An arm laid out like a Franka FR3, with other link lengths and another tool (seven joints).
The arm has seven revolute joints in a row. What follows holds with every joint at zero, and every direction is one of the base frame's.
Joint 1 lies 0.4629 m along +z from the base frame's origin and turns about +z.
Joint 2 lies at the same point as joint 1 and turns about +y.
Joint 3 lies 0.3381 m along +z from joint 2 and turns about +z.
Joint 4 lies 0.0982 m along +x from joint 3 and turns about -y.
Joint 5 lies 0.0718 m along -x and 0.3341 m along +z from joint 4 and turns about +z.
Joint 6 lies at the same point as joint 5 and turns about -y.
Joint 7 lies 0.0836 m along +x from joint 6 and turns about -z.
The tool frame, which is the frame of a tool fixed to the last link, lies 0.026 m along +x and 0.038 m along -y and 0.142 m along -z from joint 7; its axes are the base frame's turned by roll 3.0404, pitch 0 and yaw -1.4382 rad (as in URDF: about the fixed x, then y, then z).
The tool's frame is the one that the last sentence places.
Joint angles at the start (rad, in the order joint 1, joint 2, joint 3, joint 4, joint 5, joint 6, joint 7):
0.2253 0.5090 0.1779 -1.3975 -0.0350 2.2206 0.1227
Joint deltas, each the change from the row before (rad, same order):
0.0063 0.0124 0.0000 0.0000 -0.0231 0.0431 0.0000
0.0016 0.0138 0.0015 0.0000 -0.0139 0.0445 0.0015
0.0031 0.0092 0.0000 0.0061 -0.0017 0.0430 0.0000
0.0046 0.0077 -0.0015 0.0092 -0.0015 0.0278 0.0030
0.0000 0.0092 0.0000 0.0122 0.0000 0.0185 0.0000
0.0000 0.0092 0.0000 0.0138 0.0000 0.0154 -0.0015
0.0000 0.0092 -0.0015 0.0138 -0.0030 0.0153 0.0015
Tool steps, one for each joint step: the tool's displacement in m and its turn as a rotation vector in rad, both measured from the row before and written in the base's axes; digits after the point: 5 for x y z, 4 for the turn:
0.00459 0.00523 -0.00199 -0.0061 -0.0364 0.0120
0.00501 0.00332 -0.00306 0.0038 -0.0323 0.0049
0.00467 0.00385 0.00272 0.0160 -0.0367 0.0021
0.00338 0.00344 0.00300 0.0120 -0.0266 -0.0004
0.00397 0.00084 0.00198 0.0100 -0.0192 -0.0016
0.00391 0.00075 0.00232 0.0087 -0.0182 -0.0004
0.00409 -0.00026 0.00232 0.0065 -0.0188 -0.0032

